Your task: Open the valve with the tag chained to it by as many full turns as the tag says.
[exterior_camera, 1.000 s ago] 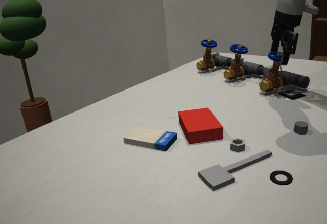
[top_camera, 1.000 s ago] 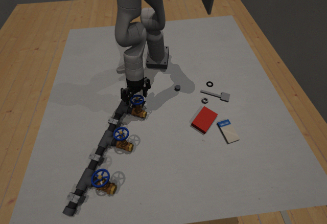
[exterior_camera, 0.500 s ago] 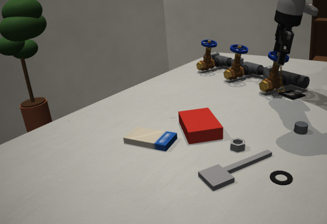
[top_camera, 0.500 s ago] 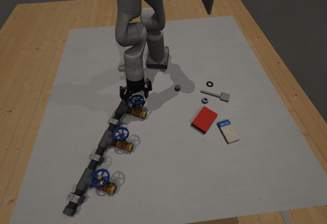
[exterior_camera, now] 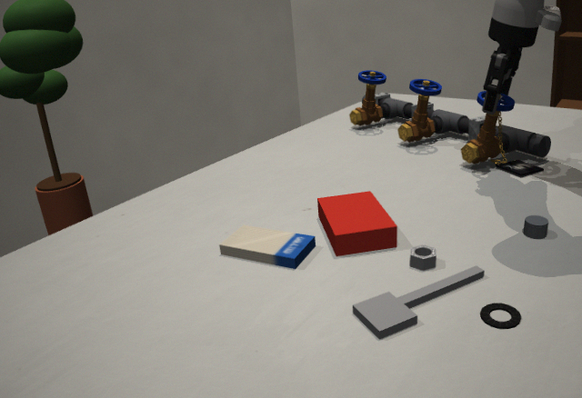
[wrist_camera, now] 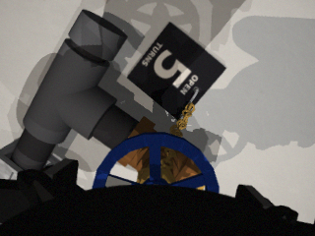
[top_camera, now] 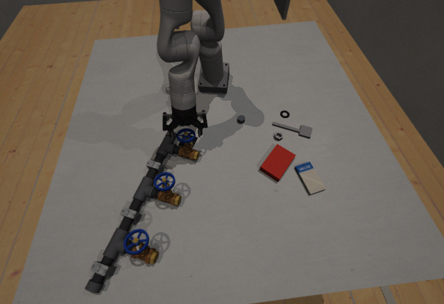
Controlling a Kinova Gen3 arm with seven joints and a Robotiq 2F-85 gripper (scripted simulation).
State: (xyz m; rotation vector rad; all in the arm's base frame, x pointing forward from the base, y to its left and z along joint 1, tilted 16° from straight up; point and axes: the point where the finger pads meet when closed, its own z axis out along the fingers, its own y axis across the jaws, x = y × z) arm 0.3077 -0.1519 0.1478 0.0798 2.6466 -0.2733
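The black tag lies 4 cm behind my hand and 12 cm below it. From my hand the other things lie so: red block: 13 cm ahead, 31 cm to the left, 11 cm below; small grey cylinder: 10 cm behind, 23 cm to the left, 11 cm below; grey paddle-shaped tool: 44 cm to the left, 12 cm below.
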